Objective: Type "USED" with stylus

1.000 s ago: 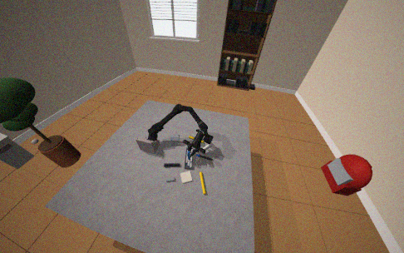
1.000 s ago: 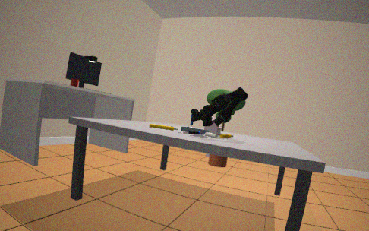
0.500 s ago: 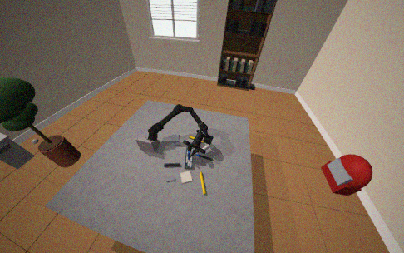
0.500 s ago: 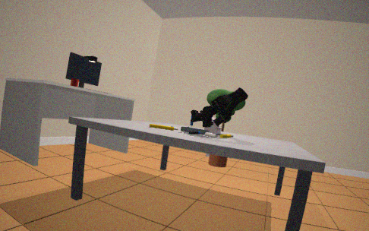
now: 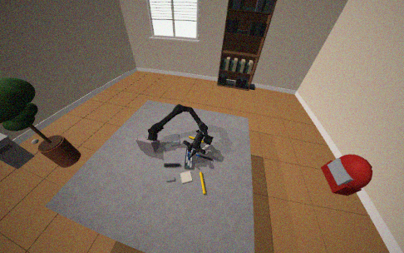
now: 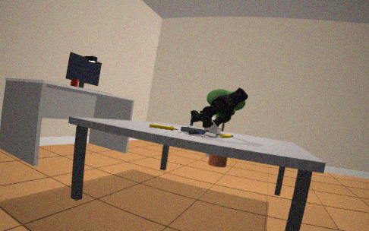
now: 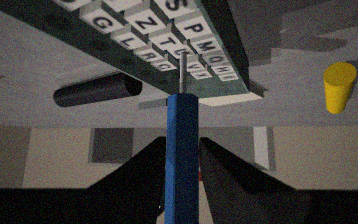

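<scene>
Now: the dark pen 90 mm ahead of my gripper tip, 70 mm to the left of it and 60 mm below it. Also, from my gripper tip: blue stylus: 10 mm below; then white pad: 20 mm ahead, 130 mm to the right, 60 mm below; then black bar: 120 mm behind, 70 mm to the right, 60 mm below.
</scene>
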